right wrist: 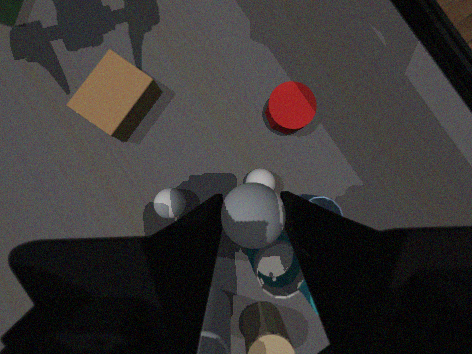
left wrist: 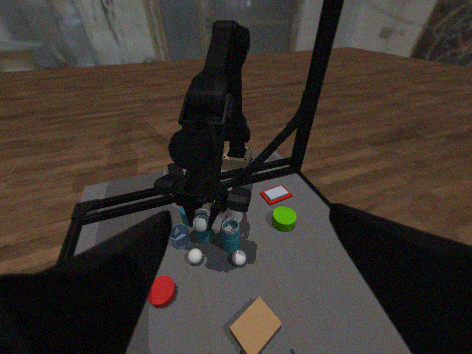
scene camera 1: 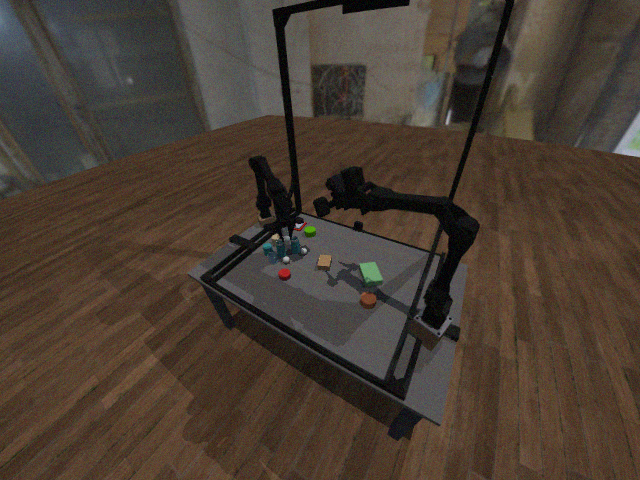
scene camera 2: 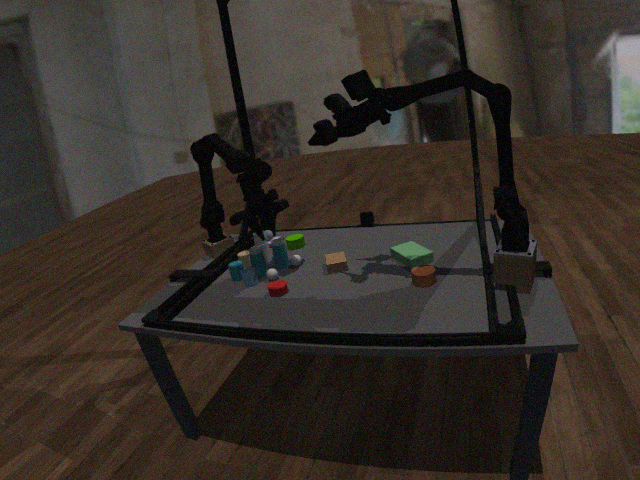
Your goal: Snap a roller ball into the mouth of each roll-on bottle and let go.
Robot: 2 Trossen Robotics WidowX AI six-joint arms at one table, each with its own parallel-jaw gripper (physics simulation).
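Pixels of known places: left gripper, between the fingertips: (left wrist: 250,214) (scene camera 2: 318,140); right gripper, between the fingertips: (right wrist: 251,199) (left wrist: 200,228) (scene camera 1: 287,241) (scene camera 2: 269,238); left arm's base, origin of its link: (scene camera 1: 433,318) (scene camera 2: 516,246); right arm's base, origin of its link: (left wrist: 237,152) (scene camera 1: 265,215) (scene camera 2: 216,239).
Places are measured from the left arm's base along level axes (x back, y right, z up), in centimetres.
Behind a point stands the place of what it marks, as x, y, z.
Observation:
My right gripper (scene camera 2: 262,236) @(-69.2, -14.1, 2.2) (right wrist: 251,199) @(-69.2, -14.1, 2.2) is shut on a grey-white roller ball (scene camera 2: 267,235) @(-68.7, -15.0, 3.6) (right wrist: 253,217) @(-69.7, -13.8, 4.8) (left wrist: 201,224) @(-68.7, -13.5, 4.2). It holds the ball near the open rim of one teal bottle (right wrist: 260,252) @(-74.0, -14.0, -2.0) (scene camera 2: 258,261) @(-73.9, -16.5, -4.9) (left wrist: 203,236) @(-73.3, -14.9, -7.0), slightly to one side of the mouth in the right wrist view; contact is unclear. A second teal bottle (scene camera 2: 279,253) @(-71.2, -9.4, -4.9) (left wrist: 231,241) @(-70.4, -7.6, -5.1) stands beside it, its rim showing. A paler bottle (left wrist: 235,216) @(-79.4, -6.4, -7.0) stands behind, partly hidden. Two white balls lie on the table, one (scene camera 2: 272,274) @(-67.5, -17.7, -7.8) (left wrist: 195,256) @(-67.9, -16.2, -7.0) (right wrist: 260,179) @(-68.4, -16.5, -6.7) and another (scene camera 2: 295,259) @(-67.1, -7.1, -7.6) (left wrist: 239,258) @(-67.0, -5.8, -7.0) (right wrist: 167,203) @(-68.0, -6.2, -6.7). My left gripper (scene camera 1: 318,206) @(-50.8, -5.9, 29.0) is open and empty, high above the table.
A blue cup (scene camera 2: 249,276) @(-72.3, -22.7, -6.9) (left wrist: 180,236) @(-75.5, -21.8, -10.1), teal cylinder (scene camera 2: 235,271) @(-79.9, -21.7, -6.8) and tan cylinder (scene camera 2: 244,256) @(-83.5, -13.7, -5.5) stand by the bottles. Around lie a red disc (scene camera 2: 277,288) @(-59.3, -24.6, -7.6), lime disc (scene camera 2: 295,241) @(-77.0, 5.1, -7.3), tan block (scene camera 2: 336,261) @(-52.3, -5.6, -7.2), green block (scene camera 2: 412,253) @(-32.2, 5.0, -7.2), orange-brown cylinder (scene camera 2: 423,276) @(-23.1, -8.3, -6.9) and red-edged pad (left wrist: 270,201) @(-87.2, 5.0, -9.6).

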